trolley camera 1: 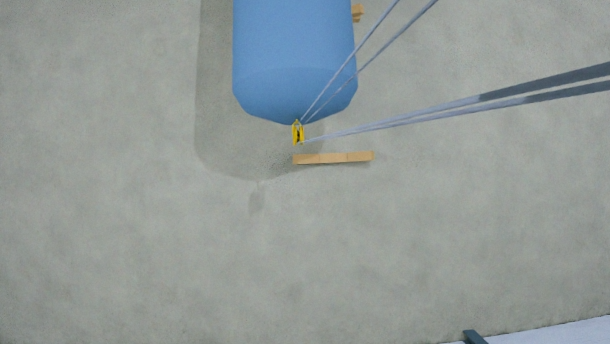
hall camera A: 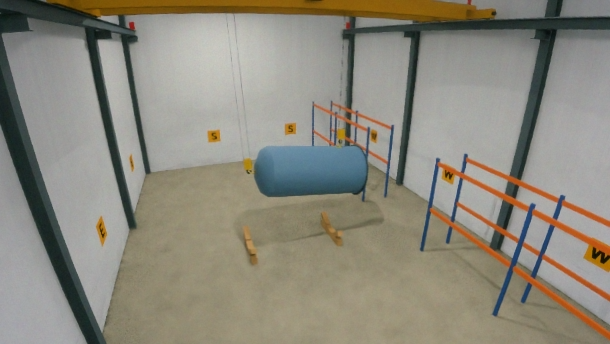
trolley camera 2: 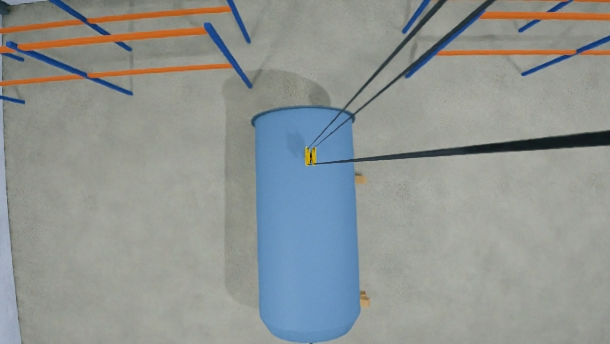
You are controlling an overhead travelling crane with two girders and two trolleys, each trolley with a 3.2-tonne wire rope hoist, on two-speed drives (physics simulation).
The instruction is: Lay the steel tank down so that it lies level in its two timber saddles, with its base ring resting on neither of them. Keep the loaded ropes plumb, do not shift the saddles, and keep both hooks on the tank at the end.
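Note:
The blue steel tank (hall camera A: 311,171) (trolley camera 1: 295,55) (trolley camera 2: 307,225) hangs roughly level above the floor, clear of both timber saddles. Its base ring (trolley camera 2: 300,107) is at the end towards the racks. The gripper, two yellow hook blocks, is on the tank: one hook block (hall camera A: 248,165) (trolley camera 1: 298,134) at the domed end, the other (hall camera A: 341,135) (trolley camera 2: 310,156) above the shell near the base ring. The hook contacts are too small to see clearly. The domed-end saddle (hall camera A: 250,246) (trolley camera 1: 333,158) (trolley camera 2: 365,299) and ring-end saddle (hall camera A: 332,230) (trolley camera 1: 357,13) (trolley camera 2: 361,178) stand on the floor; the tank partly hides them from above.
Blue and orange racks (hall camera A: 514,266) (trolley camera 2: 227,55) stand along the W wall, one close beyond the base-ring end in the view. The tank's shadow lies on the floor (hall camera A: 200,280) behind the saddles in the hall view. The yellow crane girder (hall camera A: 280,8) spans overhead.

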